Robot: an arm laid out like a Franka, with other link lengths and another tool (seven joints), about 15 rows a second.
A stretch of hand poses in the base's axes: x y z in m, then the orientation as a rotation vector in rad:
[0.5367, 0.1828, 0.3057, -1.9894, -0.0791, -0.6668]
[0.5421, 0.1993, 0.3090, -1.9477, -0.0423, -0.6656]
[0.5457, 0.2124, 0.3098, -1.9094, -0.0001, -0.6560]
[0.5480, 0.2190, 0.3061, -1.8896, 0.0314, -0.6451]
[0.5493, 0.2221, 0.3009, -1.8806, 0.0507, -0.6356]
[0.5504, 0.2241, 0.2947, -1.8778, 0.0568, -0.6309]
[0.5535, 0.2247, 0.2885, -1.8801, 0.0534, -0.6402]
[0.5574, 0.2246, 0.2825, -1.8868, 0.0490, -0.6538]
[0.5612, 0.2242, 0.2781, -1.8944, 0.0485, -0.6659]
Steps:
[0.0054, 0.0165, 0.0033, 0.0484, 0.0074, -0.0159]
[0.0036, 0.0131, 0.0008, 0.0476, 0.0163, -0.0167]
[0.0023, 0.0066, -0.0037, 0.0277, 0.0169, -0.0124]
[0.0013, 0.0031, -0.0052, 0.0144, 0.0130, -0.0068]
[0.0011, 0.0020, -0.0062, 0.0048, 0.0053, -0.0013]
[0.0031, 0.0006, -0.0062, -0.0046, -0.0072, -0.0028]
[0.0039, -0.0001, -0.0060, -0.0098, -0.0094, -0.0050]
[0.0038, -0.0004, -0.0044, -0.0095, -0.0064, -0.0070]

